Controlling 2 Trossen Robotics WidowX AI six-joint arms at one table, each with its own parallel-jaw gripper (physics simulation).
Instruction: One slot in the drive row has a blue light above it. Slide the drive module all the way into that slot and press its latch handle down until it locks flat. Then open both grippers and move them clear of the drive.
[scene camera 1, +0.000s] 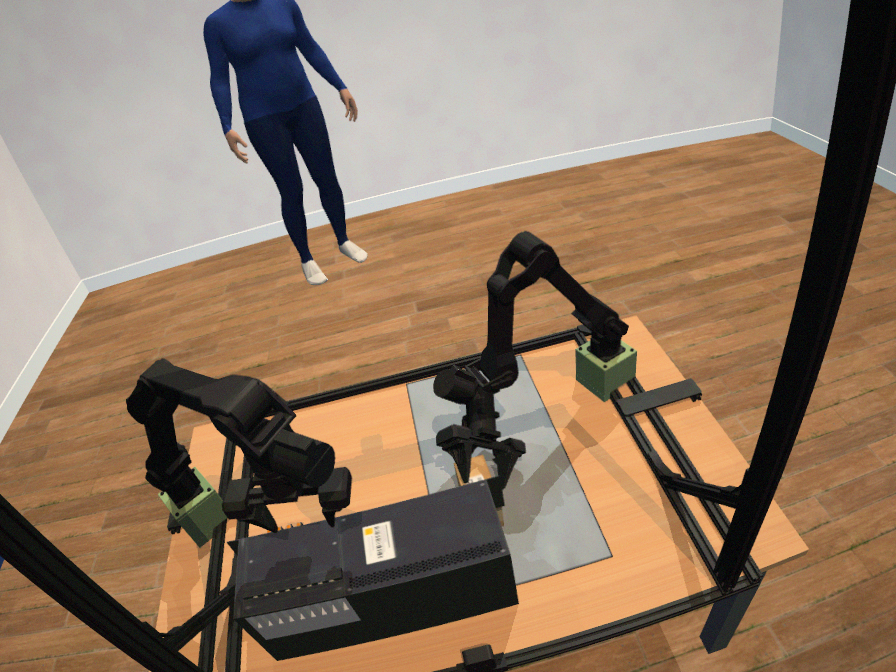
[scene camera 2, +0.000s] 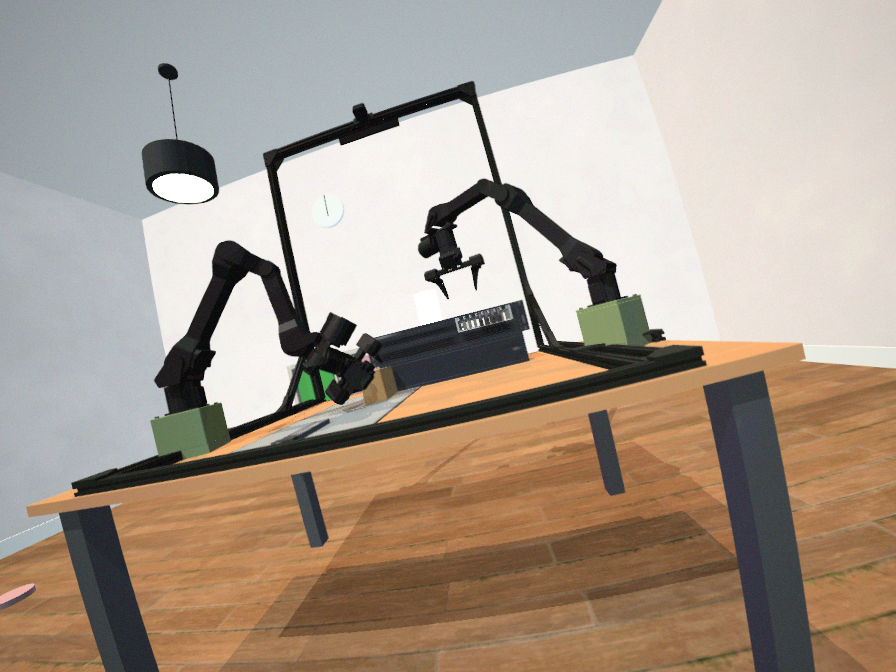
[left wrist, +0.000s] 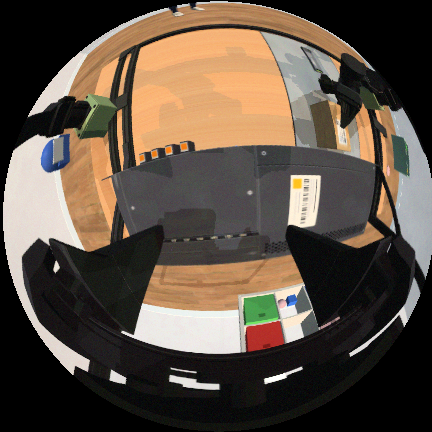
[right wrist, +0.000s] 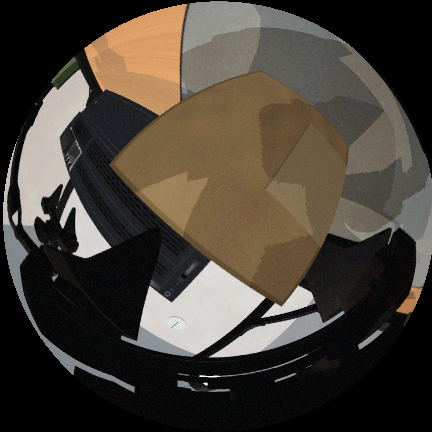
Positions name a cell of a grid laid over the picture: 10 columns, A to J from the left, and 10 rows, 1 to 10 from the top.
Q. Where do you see my right gripper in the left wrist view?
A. H3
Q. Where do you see a grey mat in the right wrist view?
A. I5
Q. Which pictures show my left gripper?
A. Scene camera 1, scene camera 2, the left wrist view and the right wrist view: all of them.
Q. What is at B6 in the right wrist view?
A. My left gripper.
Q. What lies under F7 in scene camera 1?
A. My right gripper.
